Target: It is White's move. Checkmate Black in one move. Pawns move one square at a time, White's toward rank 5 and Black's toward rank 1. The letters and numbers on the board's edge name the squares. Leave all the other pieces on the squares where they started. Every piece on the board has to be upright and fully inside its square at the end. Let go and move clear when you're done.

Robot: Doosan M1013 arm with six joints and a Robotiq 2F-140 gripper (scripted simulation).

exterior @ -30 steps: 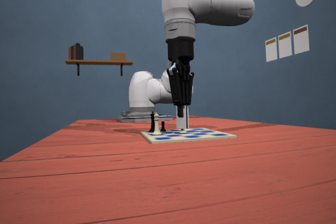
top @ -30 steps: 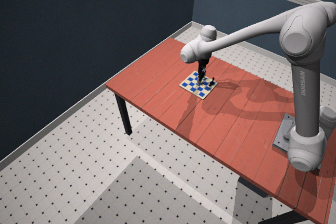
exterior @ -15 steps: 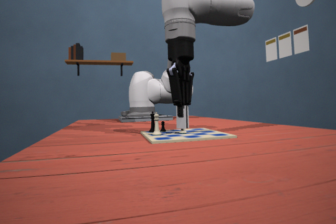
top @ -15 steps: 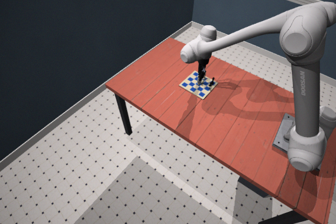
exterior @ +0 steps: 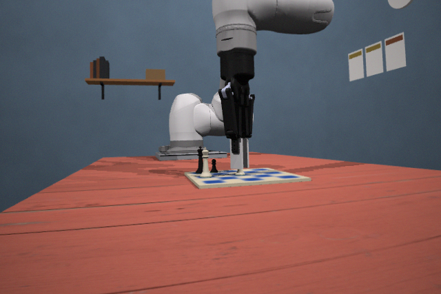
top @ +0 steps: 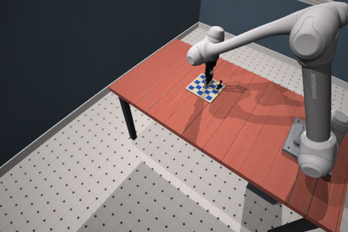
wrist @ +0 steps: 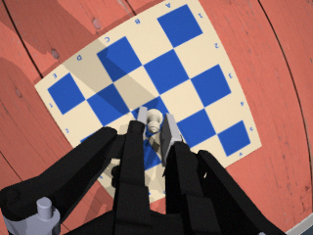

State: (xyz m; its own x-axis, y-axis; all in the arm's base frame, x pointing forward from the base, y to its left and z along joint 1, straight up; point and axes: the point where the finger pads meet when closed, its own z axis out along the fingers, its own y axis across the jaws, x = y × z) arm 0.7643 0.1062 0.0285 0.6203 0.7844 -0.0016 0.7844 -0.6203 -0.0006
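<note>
My hand is 50 mm above the chessboard. From my hand the other things lie so: black pawn 70 mm behind, 50 mm to the right, 30 mm below; then black king 70 mm behind, 80 mm to the right, 20 mm below; then tall white piece 10 mm ahead, 80 mm to the right, 20 mm below.
</note>
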